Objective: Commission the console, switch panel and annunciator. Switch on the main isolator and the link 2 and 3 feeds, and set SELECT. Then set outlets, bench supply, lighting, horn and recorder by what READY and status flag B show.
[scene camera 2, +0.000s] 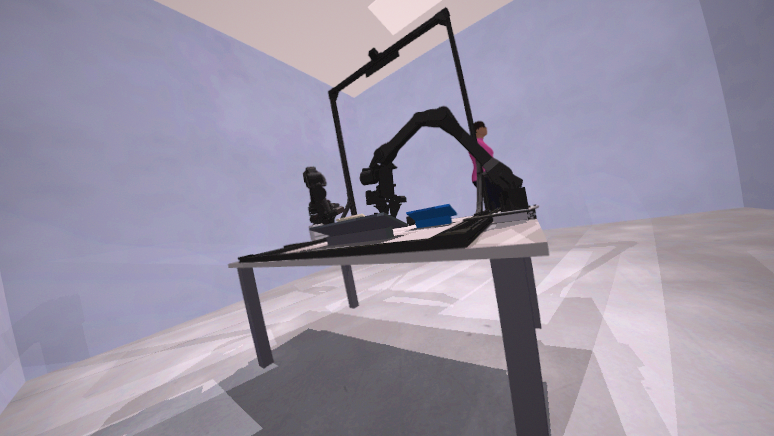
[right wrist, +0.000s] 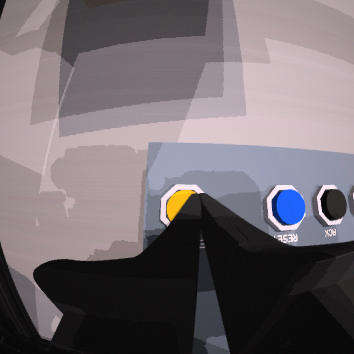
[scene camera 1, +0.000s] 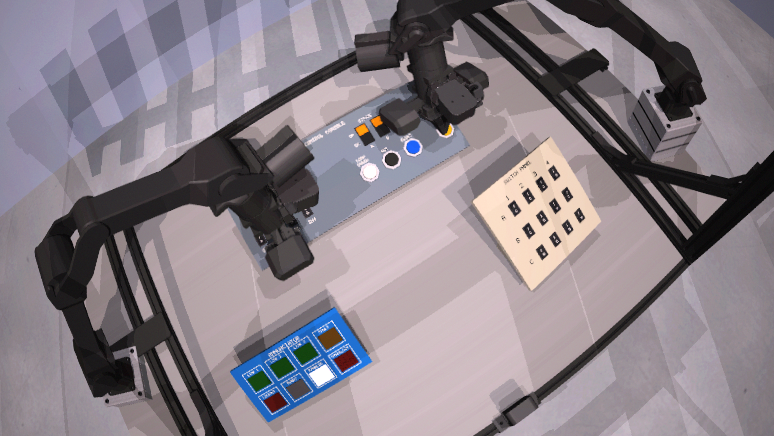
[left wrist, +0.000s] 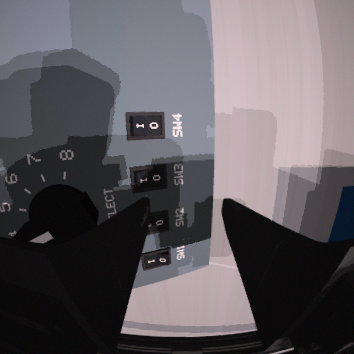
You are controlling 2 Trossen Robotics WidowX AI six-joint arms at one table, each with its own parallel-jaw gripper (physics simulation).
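Places are measured from the left arm's base along level axes (x ahead, y left, z up), in centimetres.
Pixels of known places: left gripper, fingertip midpoint: (scene camera 1: 287, 235) (left wrist: 185, 204); right gripper, fingertip midpoint: (right wrist: 197, 199) (scene camera 1: 443, 133); left arm's base at its link origin: (scene camera 2: 515, 209) (scene camera 1: 119, 376); right arm's base at its link origin: (scene camera 2: 317, 224) (scene camera 1: 673, 105).
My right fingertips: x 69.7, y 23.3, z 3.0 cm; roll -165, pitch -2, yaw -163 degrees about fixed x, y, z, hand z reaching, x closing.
Note:
For each thing: its top centre in the pictures, then the offset to it from my right fingertips. "pt": a spot on its surface instead.
- SW1 at its top centre: (left wrist: 156, 262) dx -34.4, dy -7.8, dz +0.0 cm
- SW2 at its top centre: (left wrist: 151, 228) dx -31.5, dy -7.1, dz +0.3 cm
- SW3 at its top centre: (left wrist: 147, 181) dx -28.6, dy -6.4, dz +0.3 cm
- SW4 at its top centre: (left wrist: 143, 124) dx -25.7, dy -5.7, dz +0.3 cm
- black SELECT knob at its top centre: (left wrist: 33, 242) dx -31.1, dy -2.4, dz +4.3 cm
- B at a spot on its surface: (scene camera 1: 377, 121) pt dx -10.0, dy +4.7, dz +2.4 cm
- blue annunciator at a spot on its surface: (scene camera 1: 331, 315) pt dx -26.3, dy -24.5, dz +2.1 cm
- READY at a spot on its surface: (scene camera 1: 296, 388) pt dx -35.4, dy -33.2, dz -0.9 cm
- cream switch panel at a spot on its surface: (scene camera 1: 535, 277) pt dx +4.6, dy -28.7, dz -1.5 cm
- yellow button at its top centre: (right wrist: 186, 213) dx +0.5, dy +0.7, dz +0.6 cm
- Blue RESET at its top centre: (right wrist: 295, 209) (scene camera 1: 413, 144) dx -5.8, dy -1.0, dz +0.9 cm
- black ACK at its top centre: (right wrist: 341, 206) (scene camera 1: 391, 157) dx -9.9, dy -2.0, dz +0.9 cm
- white button at its top centre: (scene camera 1: 369, 169) dx -14.0, dy -3.0, dz +0.9 cm
The grey console (scene camera 1: 346, 203) (left wrist: 175, 50) (right wrist: 225, 160) carries SW1 (left wrist: 156, 259), SW2 (left wrist: 159, 221), SW3 (left wrist: 149, 178), SW4 (left wrist: 145, 125) and the black SELECT knob (left wrist: 60, 207), whose pointer is partly hidden. Both status flags, A (scene camera 1: 362, 130) and B (scene camera 1: 377, 121), show orange on top. The blue annunciator (scene camera 1: 331, 315) has one white lamp (scene camera 1: 321, 374) bright; READY (scene camera 1: 296, 388) is grey. The cream switch panel (scene camera 1: 535, 277) has three rows of rockers. My left gripper (left wrist: 185, 204) is open and empty above the switches. My right gripper (right wrist: 197, 199) is shut and empty, partly covering the yellow button (right wrist: 180, 202) (scene camera 1: 446, 129).
Blue RESET (scene camera 1: 412, 146) (right wrist: 290, 206), black ACK (scene camera 1: 391, 159) (right wrist: 333, 204) and a white button (scene camera 1: 369, 171) line the console. The left arm covers the console's left end in scene camera 1. Black frame rails (scene camera 1: 639, 167) edge the table. A person in pink (scene camera 2: 483, 154) stands behind.

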